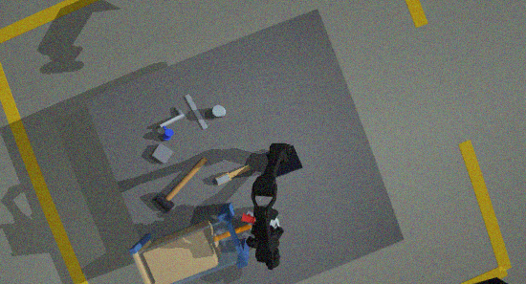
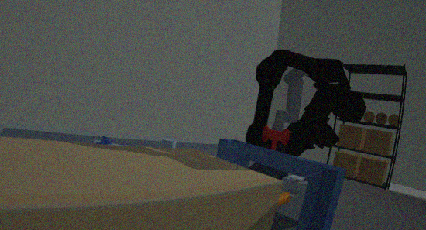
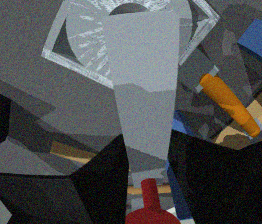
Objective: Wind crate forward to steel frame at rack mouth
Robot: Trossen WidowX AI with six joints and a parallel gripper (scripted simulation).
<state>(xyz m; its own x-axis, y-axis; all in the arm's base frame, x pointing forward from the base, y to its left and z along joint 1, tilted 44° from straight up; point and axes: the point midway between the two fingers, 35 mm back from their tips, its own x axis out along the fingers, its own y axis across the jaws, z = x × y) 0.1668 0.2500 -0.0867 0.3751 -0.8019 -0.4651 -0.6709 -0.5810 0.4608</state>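
My gripper tip is 3 cm short of the red knob, 3 cm to the left of it and 5 cm below it. From my gripper tip the other things lie so: blue steel frame 11 cm ahead, 7 cm to the left, 2 cm below; winch handle 2 cm above; winch 6 cm behind, 3 cm to the left, 9 cm below.
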